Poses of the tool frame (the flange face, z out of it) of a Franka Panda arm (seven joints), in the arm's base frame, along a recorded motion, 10 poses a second.
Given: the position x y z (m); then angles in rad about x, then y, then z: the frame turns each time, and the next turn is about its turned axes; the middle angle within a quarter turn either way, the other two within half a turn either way.
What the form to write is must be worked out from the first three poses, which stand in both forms.
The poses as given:
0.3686 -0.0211 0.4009 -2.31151 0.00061 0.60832
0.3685 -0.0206 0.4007 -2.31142 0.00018 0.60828
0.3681 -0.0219 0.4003 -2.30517 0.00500 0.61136
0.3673 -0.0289 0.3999 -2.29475 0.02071 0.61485
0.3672 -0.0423 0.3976 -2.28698 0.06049 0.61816
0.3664 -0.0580 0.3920 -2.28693 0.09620 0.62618
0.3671 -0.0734 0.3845 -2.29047 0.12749 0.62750
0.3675 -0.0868 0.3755 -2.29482 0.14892 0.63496
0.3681 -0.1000 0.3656 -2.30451 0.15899 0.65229
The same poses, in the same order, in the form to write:
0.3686 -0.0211 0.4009 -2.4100 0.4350 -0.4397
0.3685 -0.0206 0.4007 -2.4100 0.4353 -0.4394
0.3681 -0.0219 0.4003 -2.4033 0.4371 -0.4422
0.3673 -0.0289 0.3999 -2.3892 0.4345 -0.4502
0.3672 -0.0423 0.3976 -2.3698 0.4168 -0.4743
0.3664 -0.0580 0.3920 -2.3602 0.4017 -0.5027
0.3671 -0.0734 0.3845 -2.3530 0.3830 -0.5244
0.3675 -0.0868 0.3755 -2.3514 0.3739 -0.5447
0.3681 -0.1000 0.3656 -2.3612 0.3753 -0.5673

